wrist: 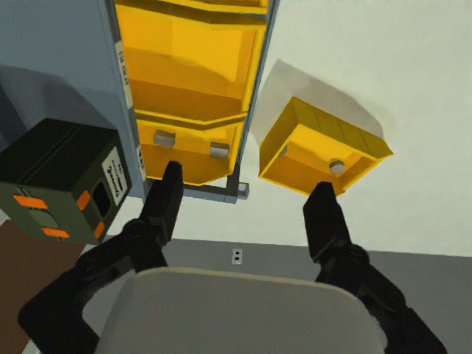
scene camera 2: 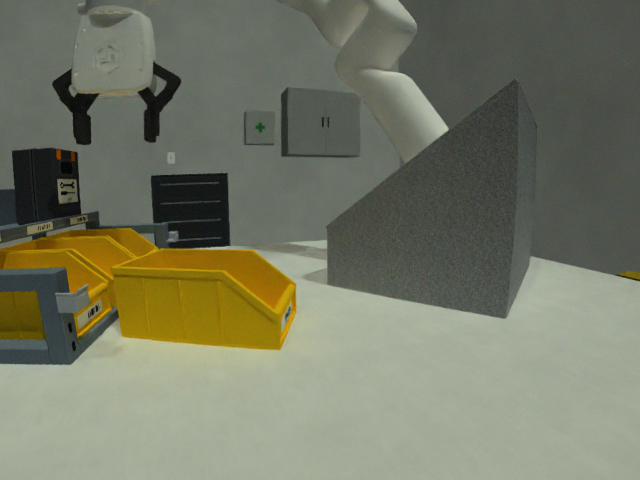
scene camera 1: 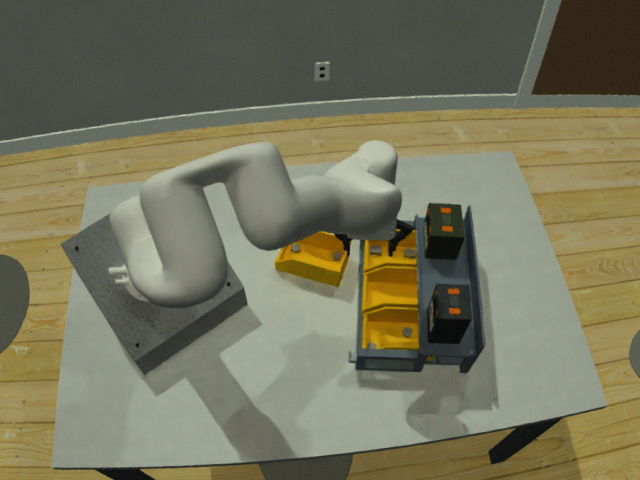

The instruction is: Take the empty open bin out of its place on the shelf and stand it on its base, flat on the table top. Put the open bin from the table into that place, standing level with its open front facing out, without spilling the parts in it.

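Places are measured from the arm's base along level axes (x ahead, y right, z down), in millimetres.
Pixels of known places: gripper, between the fingertips: [wrist: 247, 185] [scene camera 2: 116, 143] [scene camera 1: 369, 251]; arm's base, origin of its link: [scene camera 2: 443, 171].
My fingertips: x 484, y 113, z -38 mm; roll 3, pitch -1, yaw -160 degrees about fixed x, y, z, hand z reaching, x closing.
For each thing: its middle in the pictures, then the offset to it from my fingertips.
- empty yellow bin, middle of its body: [wrist: 181, 62] [scene camera 2: 70, 269] [scene camera 1: 398, 292] dx +76, dy +34, dz +168 mm
- dark green box, middle of its body: [wrist: 72, 183] [scene camera 1: 443, 231] dx +209, dy -36, dz +62 mm
- black box, middle of its body: [scene camera 2: 48, 186] [scene camera 1: 448, 314] dx +122, dy +178, dz +49 mm
The empty yellow bin [scene camera 1: 390, 289] [scene camera 2: 94, 249] [wrist: 190, 65] sits in the middle place of the blue-grey shelf [scene camera 1: 387, 360] [scene camera 2: 54, 322] [wrist: 215, 196], between two yellow bins that hold grey parts. The other yellow bin [scene camera 1: 310, 267] [scene camera 2: 180, 310] [wrist: 345, 142] stands upright on the table, turned at an angle beside the shelf's front; two grey parts show in it from above. My gripper [scene camera 1: 370, 253] [scene camera 2: 116, 140] [wrist: 247, 185] is open and empty, pointing down. It hangs high above the shelf's end, higher than the boxes, apart from both bins.
A dark green box [scene camera 1: 443, 232] [wrist: 65, 180] and a black box [scene camera 1: 449, 315] [scene camera 2: 49, 186] stand on the shelf's raised rear part. Small grey stops [scene camera 2: 73, 298] [wrist: 243, 190] stick out at the shelf's front corners. The grey robot pedestal [scene camera 1: 95, 268] [scene camera 2: 439, 222] stands across the table.
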